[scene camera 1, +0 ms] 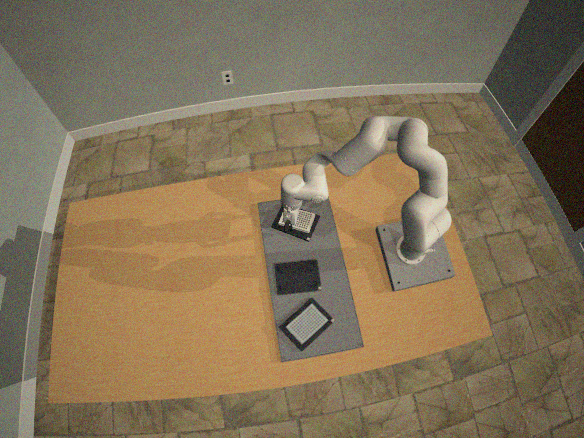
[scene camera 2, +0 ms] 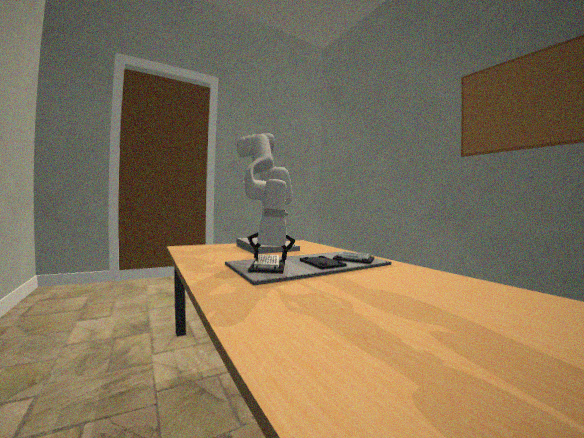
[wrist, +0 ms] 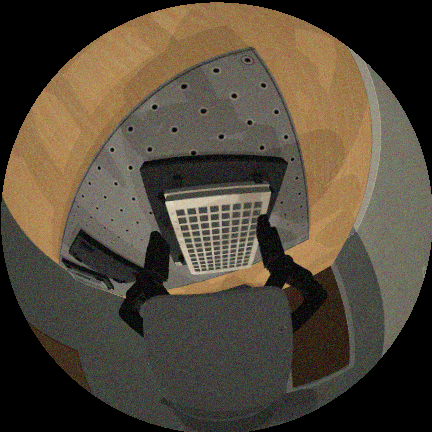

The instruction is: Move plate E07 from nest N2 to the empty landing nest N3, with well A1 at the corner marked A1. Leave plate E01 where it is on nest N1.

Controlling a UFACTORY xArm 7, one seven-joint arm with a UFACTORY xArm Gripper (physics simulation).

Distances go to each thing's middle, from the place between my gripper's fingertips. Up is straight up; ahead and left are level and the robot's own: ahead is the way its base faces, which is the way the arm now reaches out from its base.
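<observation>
Relative to the black nest (wrist: 84,248), my hand is 20 mm above, 230 mm to the right of and 30 mm past it.
</observation>
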